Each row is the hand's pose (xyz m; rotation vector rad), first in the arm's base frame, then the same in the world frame.
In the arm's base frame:
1: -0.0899 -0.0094 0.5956 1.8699 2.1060 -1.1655
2: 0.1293 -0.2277 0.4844 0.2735 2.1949 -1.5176
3: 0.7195 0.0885 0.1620 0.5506 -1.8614 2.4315
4: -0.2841 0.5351 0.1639 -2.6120 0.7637 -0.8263
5: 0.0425 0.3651 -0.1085 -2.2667 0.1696 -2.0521
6: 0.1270 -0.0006 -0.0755 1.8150 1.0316 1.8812
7: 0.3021 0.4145 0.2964 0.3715 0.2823 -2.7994
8: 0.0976 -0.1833 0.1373 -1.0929 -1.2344 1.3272
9: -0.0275 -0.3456 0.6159 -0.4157 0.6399 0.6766
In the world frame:
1: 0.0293 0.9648 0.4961 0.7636 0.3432 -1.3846
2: 0.2173 1.0156 0.7610 -0.1776 -0.0073 -2.2309
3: 0.9432 0.9325 0.6251 0.0752 -0.8180 -2.9113
4: 0.1575 0.3836 0.0883 1.4470 0.4410 1.3353
5: 0.5166 0.3326 0.3680 0.7830 1.3799 1.4495
6: 0.4930 0.4800 0.7140 0.1502 1.7246 0.6013
7: 0.5954 0.7888 0.2288 0.4346 -1.9109 -1.6002
8: 0.3389 0.6912 0.8197 1.9753 0.0627 -1.8201
9: -0.0019 1.0848 0.8155 -2.2669 0.5569 -0.0281

